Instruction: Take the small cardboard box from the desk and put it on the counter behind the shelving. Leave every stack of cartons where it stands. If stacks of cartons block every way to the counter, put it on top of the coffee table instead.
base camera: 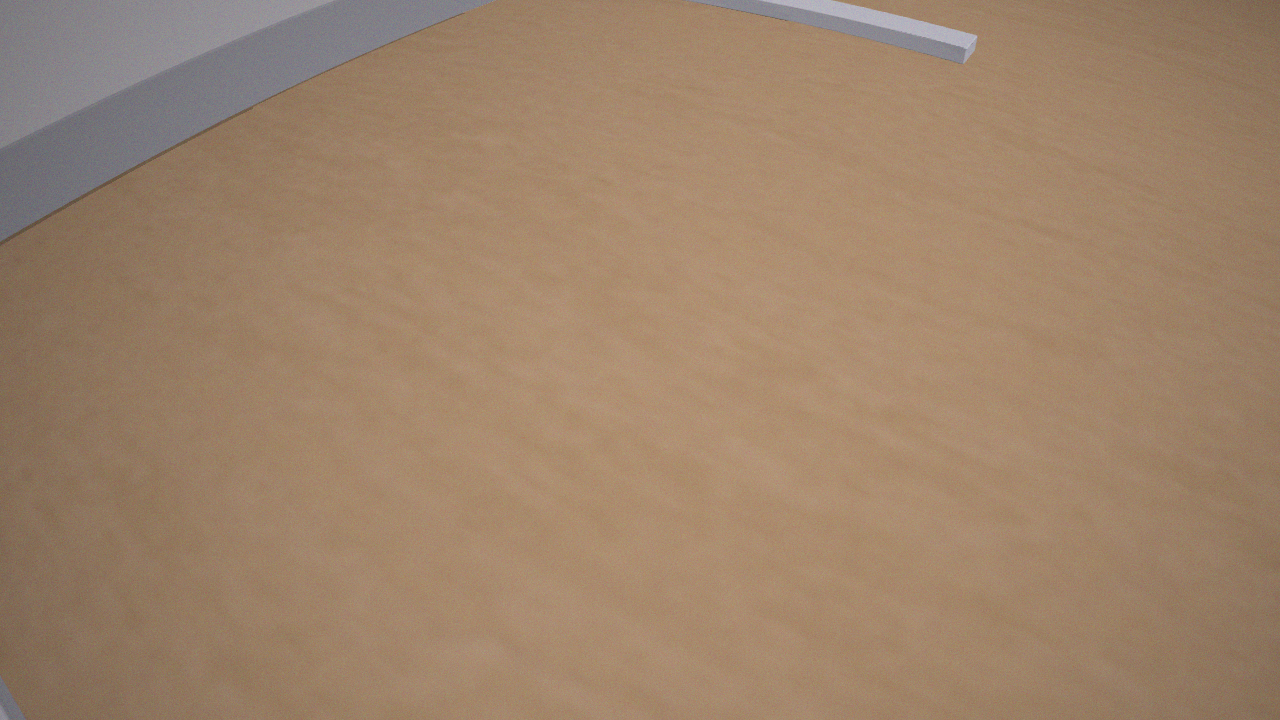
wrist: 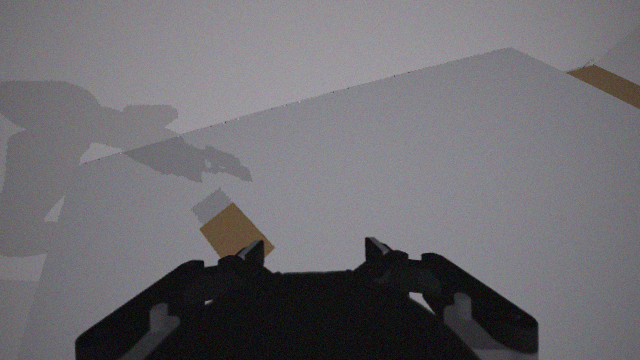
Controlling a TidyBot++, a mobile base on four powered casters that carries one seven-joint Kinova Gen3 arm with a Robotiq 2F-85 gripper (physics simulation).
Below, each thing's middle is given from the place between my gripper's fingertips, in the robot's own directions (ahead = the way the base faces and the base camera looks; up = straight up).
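Small cardboard box (wrist: 228, 232): my gripper 13 cm to the right of it, 3 cm past it, 13 cm above it.
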